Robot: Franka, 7 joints.
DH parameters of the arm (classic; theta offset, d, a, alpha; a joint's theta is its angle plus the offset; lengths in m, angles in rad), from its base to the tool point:
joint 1: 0 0.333 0 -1.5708
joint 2: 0 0 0 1.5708
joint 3: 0 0.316 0.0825 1.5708
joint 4: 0 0 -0.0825 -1.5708
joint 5: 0 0.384 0 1.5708
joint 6: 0 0 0.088 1.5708
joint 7: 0 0.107 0 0
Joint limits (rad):
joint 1: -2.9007..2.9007
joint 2: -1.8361..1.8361
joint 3: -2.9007..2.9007
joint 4: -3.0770..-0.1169
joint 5: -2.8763..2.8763
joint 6: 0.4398..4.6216
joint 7: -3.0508..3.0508
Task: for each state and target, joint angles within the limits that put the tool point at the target. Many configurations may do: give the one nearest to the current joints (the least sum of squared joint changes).
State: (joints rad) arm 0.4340 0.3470 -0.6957 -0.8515 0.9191 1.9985 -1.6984
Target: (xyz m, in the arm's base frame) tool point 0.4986 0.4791 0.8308
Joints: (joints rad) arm 0.9330 0.6417 -0.4842 -0.5102 0.9649 2.3345 -1.6984
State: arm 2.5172 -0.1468 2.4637 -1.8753 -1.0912 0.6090 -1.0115
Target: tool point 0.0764 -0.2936 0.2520
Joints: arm 2.6066 -0.4819 2.7125 -2.4722 -0.8164 0.6985 -1.0115
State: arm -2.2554 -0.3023 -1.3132 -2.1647 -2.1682 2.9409 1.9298
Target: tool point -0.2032 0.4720 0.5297
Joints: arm -2.8689 -0.6362 -1.3790 -2.0504 -2.1872 3.1412 1.9298
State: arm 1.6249 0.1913 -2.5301 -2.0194 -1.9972 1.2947 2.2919
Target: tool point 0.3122 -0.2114 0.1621
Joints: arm 1.9348 -0.3764 -2.3251 -2.6760 -1.9010 1.5012 2.2919
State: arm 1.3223 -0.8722 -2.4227 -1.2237 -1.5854 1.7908 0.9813
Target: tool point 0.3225 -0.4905 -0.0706
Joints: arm 1.6026 -1.3723 -2.4463 -1.5406 -1.5424 1.8269 0.9813
